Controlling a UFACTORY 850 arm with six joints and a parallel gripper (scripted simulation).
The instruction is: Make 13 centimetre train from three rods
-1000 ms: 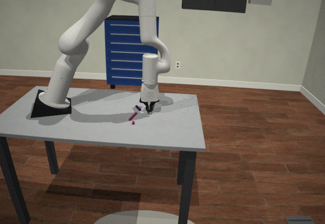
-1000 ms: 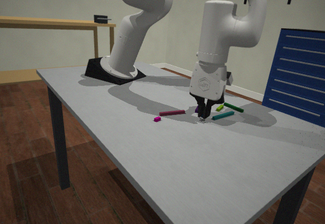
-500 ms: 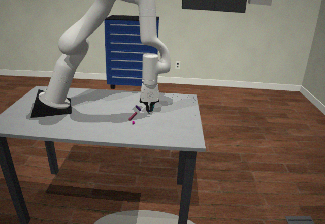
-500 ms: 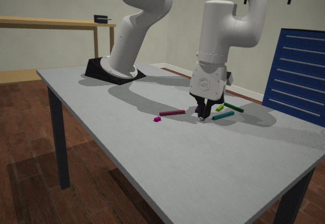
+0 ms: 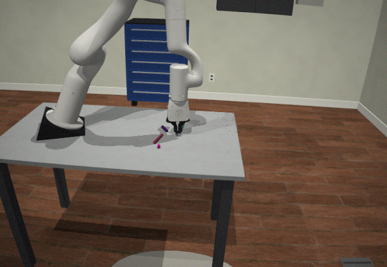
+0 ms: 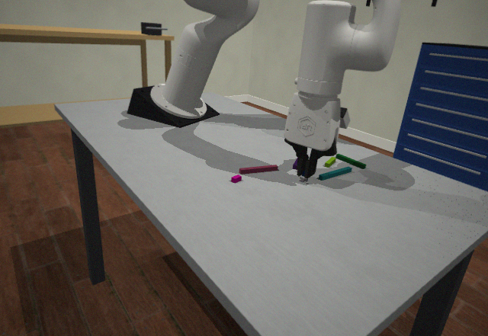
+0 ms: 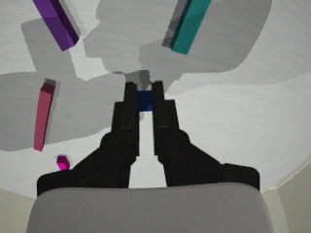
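The magenta rod is 4 cm behind my hand, 14 cm to the right of it and 3 cm below it. The rest, counted from my hand: purple rod (8 cm behind, 4 cm to the left, 3 cm below); blue rod (2 cm below); turquoise rod (9 cm to the left, 3 cm below).
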